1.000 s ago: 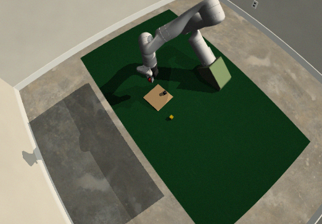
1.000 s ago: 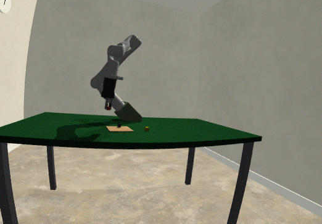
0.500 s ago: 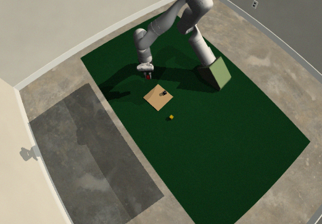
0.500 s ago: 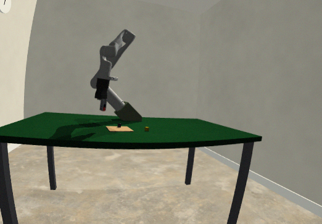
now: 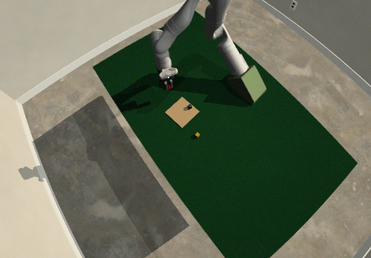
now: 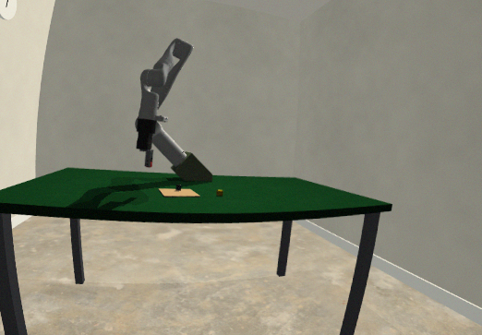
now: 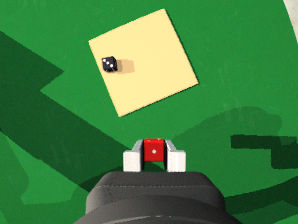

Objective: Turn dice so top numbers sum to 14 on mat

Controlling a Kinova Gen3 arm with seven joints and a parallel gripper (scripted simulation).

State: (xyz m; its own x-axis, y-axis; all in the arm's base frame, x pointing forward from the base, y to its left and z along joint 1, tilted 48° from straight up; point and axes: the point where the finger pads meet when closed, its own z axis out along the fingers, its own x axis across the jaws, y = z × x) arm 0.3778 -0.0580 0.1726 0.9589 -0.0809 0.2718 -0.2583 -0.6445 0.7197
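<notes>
My hand is 120 mm to the right of the tan mat, 120 mm above it and 10 mm short of it. The rest, counted from my hand: black die (130 mm to the left, 100 mm below, 40 mm behind); yellow die (290 mm to the left, 110 mm below, 30 mm ahead); red die (10 mm below).
</notes>
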